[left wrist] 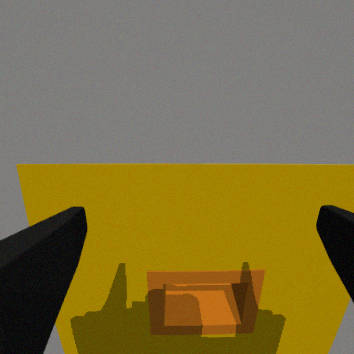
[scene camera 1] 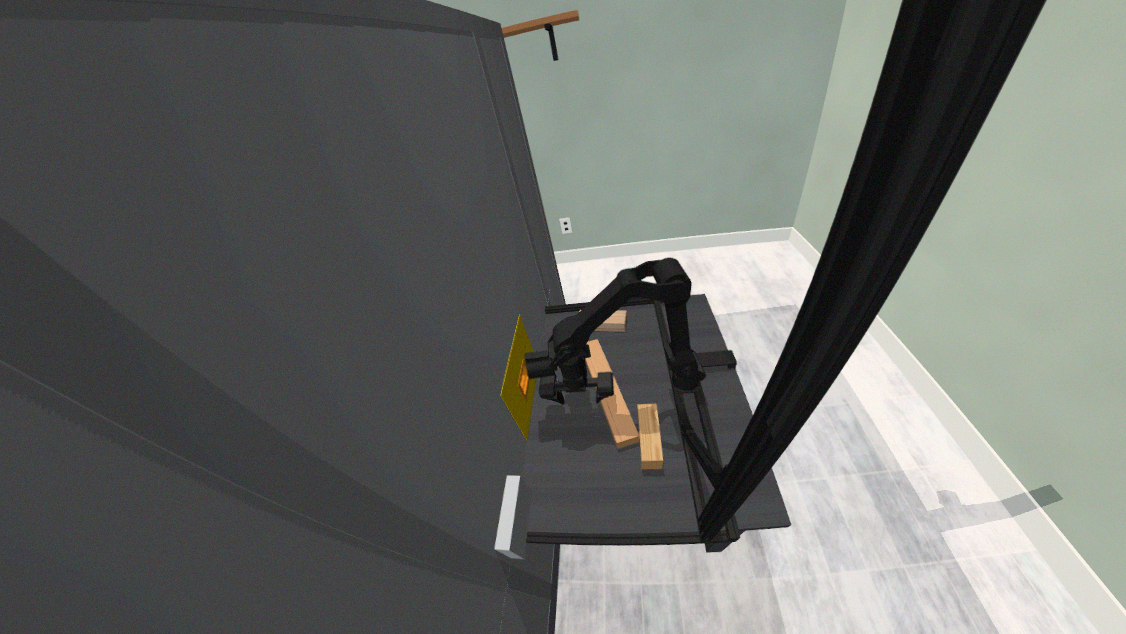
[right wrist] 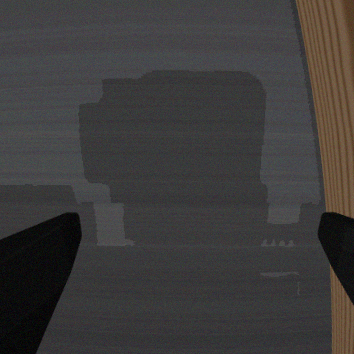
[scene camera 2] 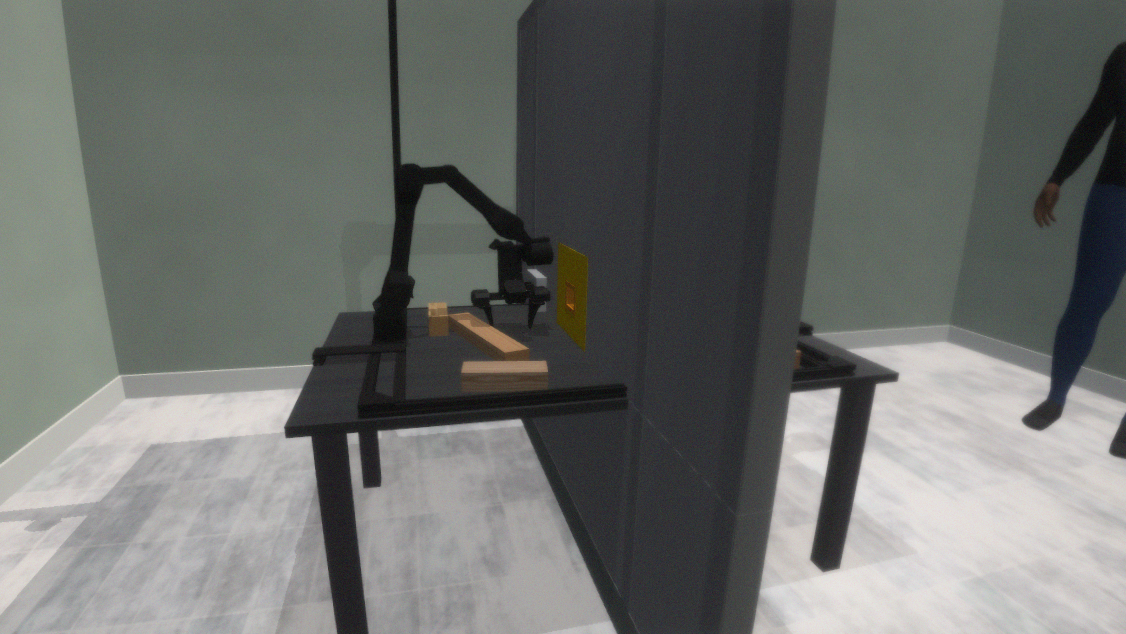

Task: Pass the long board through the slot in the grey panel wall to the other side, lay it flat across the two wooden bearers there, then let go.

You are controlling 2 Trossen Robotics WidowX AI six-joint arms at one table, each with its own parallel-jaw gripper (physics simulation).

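Places are measured from the left arm's base along level axes (x up, y right, z ahead), in metres.
Where they show: left gripper, fingertip midpoint: (left wrist: 204, 217); right gripper, fingertip midpoint: (scene camera 1: 580, 402) (right wrist: 202, 224) (scene camera 2: 511, 329); right arm's base, origin of the base link: (scene camera 1: 686, 383) (scene camera 2: 389, 340).
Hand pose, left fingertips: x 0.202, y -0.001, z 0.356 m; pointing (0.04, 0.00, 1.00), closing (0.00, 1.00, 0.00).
Note:
Things, the pixels of their top centre, and the offset from my left fingertips. "*": a spot on its surface instead.
- long board, middle of its top: (scene camera 2: 484, 330) (scene camera 1: 605, 384) dz +0.340, dx -0.187, dy -0.005 m
- orange-rimmed slot, surface spot: (left wrist: 205, 277) * dz +0.074, dx -0.092, dy +0.012 m
- short wooden block, middle of its top: (scene camera 1: 649, 430) (scene camera 2: 437, 309) dz +0.441, dx -0.171, dy +0.150 m
- white block, surface spot: (scene camera 1: 508, 515) * dz +0.144, dx -0.121, dy +0.353 m
The long board (scene camera 1: 622, 427) (scene camera 2: 492, 338) (right wrist: 336, 100) lies on the table slantwise, on the right arm's side of the grey panel wall (scene camera 1: 315, 236) (scene camera 2: 709, 236) (left wrist: 175, 75). My right gripper (scene camera 1: 581, 400) (scene camera 2: 511, 322) (right wrist: 202, 224) is open and empty, pointing down above the table between board and wall; one finger is over the board's edge in its wrist view. The orange-rimmed slot (scene camera 1: 523, 378) (scene camera 2: 569, 296) (left wrist: 205, 277) is in a yellow square on the wall. My left gripper (left wrist: 204, 217) is open and empty, facing the slot from the far side. The bearers cannot be made out clearly.
One short wooden block (scene camera 1: 650, 433) (scene camera 2: 438, 321) stands near the board's one end, another (scene camera 1: 614, 320) (scene camera 2: 504, 375) near its other end. A white block (scene camera 1: 508, 515) (scene camera 2: 537, 279) is at the wall. Black rails (scene camera 1: 614, 538) (scene camera 2: 496, 401) edge the table.

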